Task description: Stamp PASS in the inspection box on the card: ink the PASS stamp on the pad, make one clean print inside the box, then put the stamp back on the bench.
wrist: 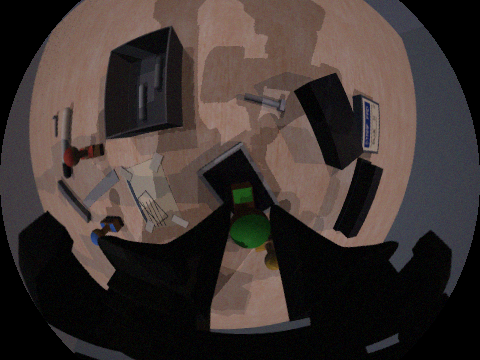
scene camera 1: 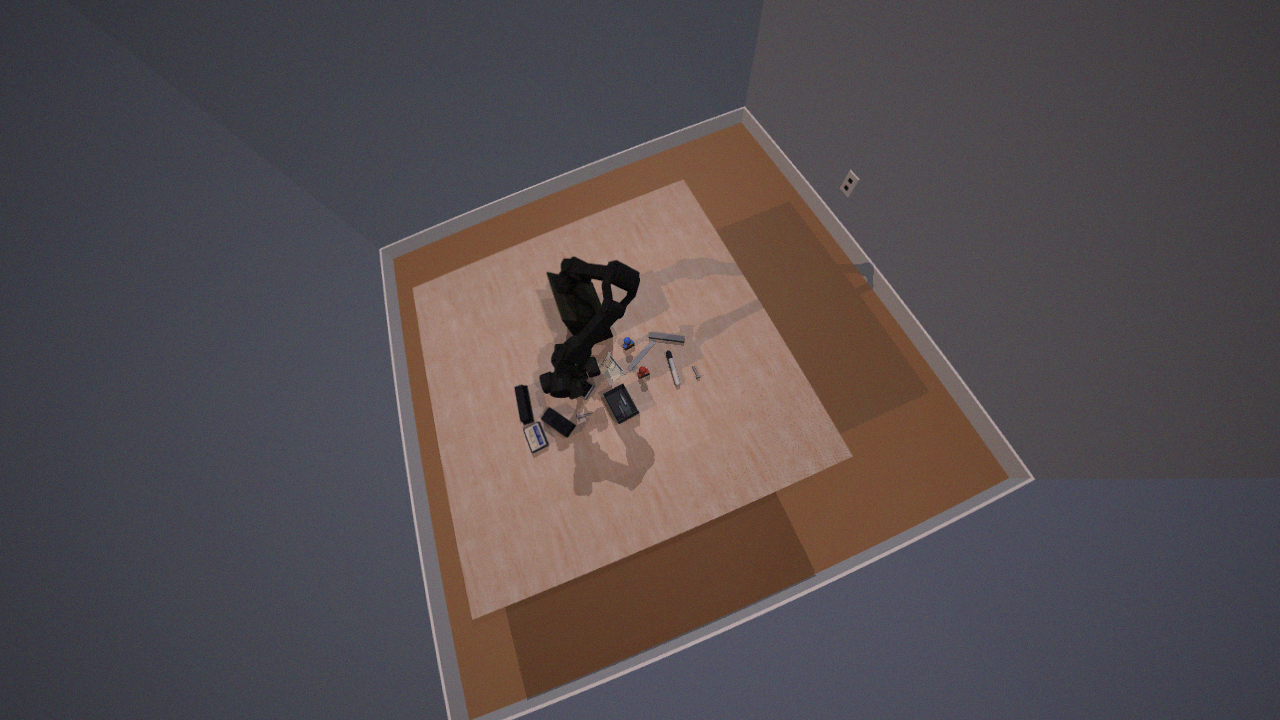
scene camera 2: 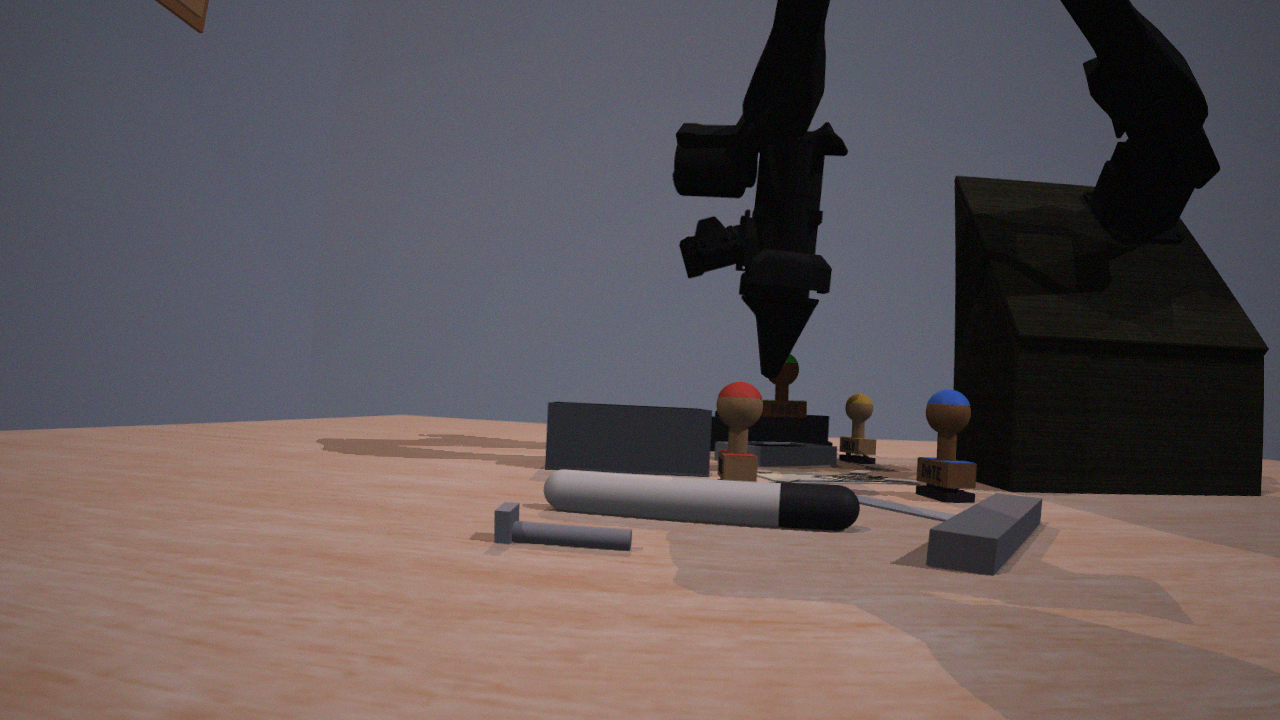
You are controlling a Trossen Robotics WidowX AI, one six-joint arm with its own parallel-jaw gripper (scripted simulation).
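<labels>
A green-topped pass stamp shows in the wrist view [249, 227], with the gripper visible there too. The gripper appears in scene camera 1 [575, 384]; scene camera 1 does not show the stamp, hidden by the gripper. The stamp is visible in scene camera 2 [781, 407], as is the gripper. On the gripper, [scene camera 2: 781, 313] and [wrist: 208, 279] are the same spot.
</labels>
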